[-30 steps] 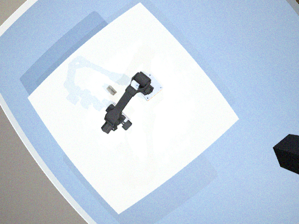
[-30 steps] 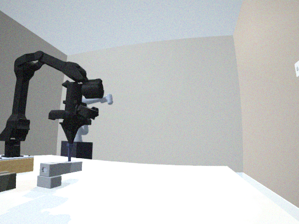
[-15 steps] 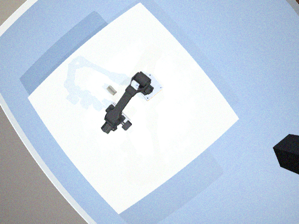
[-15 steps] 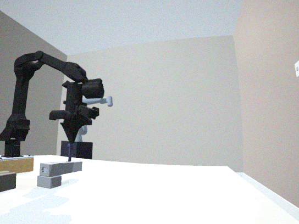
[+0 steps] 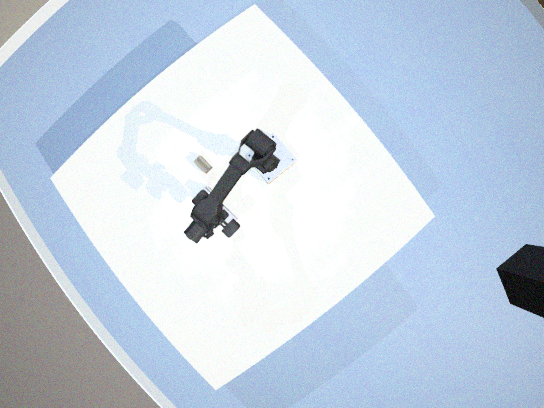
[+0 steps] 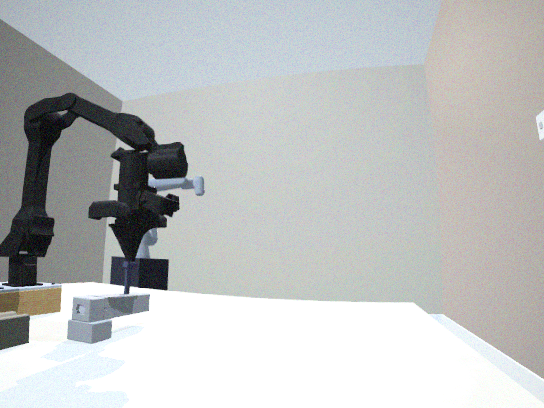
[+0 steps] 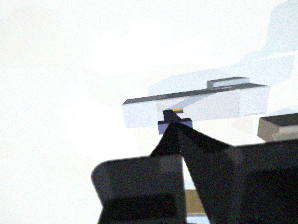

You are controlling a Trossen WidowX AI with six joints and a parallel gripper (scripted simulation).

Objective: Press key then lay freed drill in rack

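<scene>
My gripper tip is now 3 cm above the thin dark blue pin. Also, from my gripper tip: grey-tan rack piece 22 cm to the right, 10 cm below, 2 cm behind; then light grey block 8 cm below, 4 cm to the right.
</scene>
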